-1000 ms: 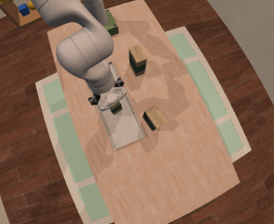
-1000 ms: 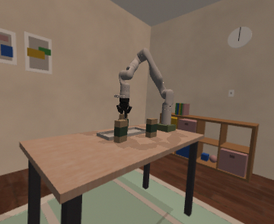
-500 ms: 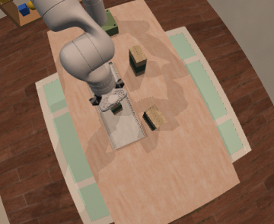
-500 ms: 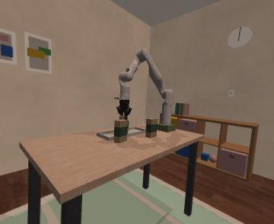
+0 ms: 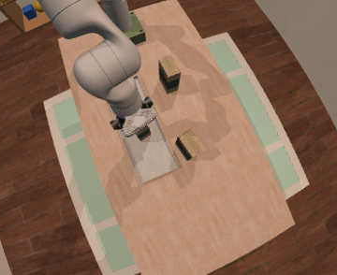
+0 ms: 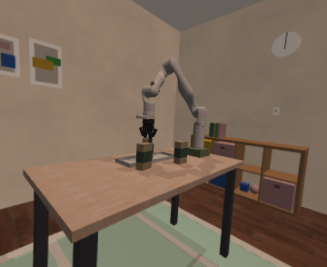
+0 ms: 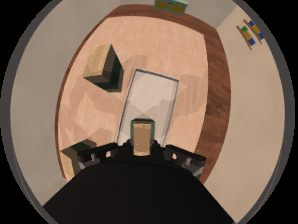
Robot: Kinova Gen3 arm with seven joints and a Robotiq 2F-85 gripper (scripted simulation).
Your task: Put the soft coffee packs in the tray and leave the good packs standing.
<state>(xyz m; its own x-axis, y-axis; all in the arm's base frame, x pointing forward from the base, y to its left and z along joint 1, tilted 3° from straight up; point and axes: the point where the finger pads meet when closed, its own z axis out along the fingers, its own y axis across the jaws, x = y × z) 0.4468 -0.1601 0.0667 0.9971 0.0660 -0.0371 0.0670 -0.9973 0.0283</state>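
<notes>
The long grey tray is 120 mm below my hand and 10 mm behind it.
</notes>
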